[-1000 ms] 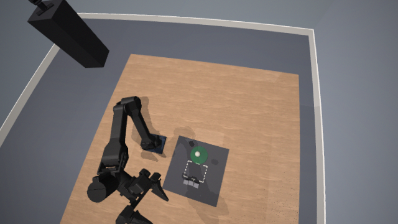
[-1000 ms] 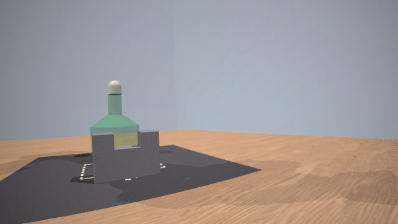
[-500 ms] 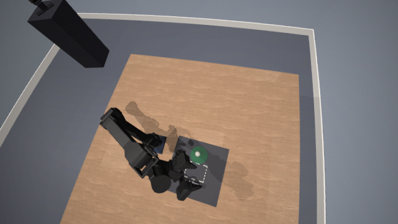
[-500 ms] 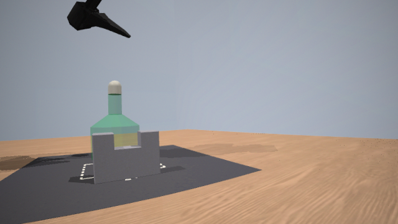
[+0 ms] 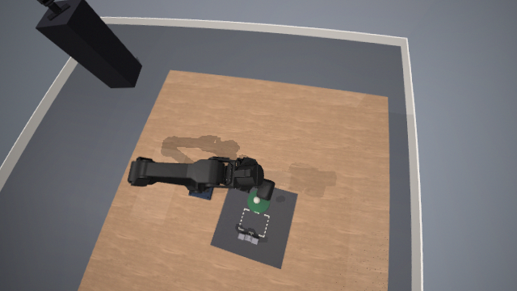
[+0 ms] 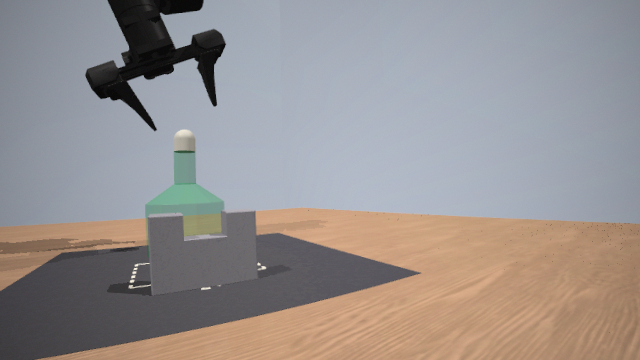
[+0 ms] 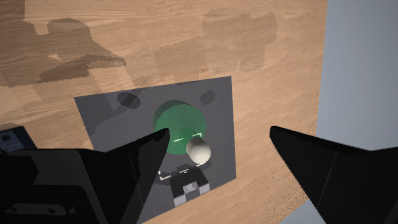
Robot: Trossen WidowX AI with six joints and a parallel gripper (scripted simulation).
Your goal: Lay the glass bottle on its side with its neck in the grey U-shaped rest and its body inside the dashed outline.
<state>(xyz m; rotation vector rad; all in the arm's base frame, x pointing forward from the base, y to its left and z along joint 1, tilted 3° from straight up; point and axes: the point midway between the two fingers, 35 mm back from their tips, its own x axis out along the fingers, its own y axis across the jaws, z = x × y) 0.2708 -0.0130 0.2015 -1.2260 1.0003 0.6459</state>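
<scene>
Now: the green glass bottle 9 cm below my gripper tip, 4 cm to the right of it and 2 cm behind it. Also, from my gripper tip: dark mat: 18 cm below, 11 cm to the right, 3 cm behind.
</scene>
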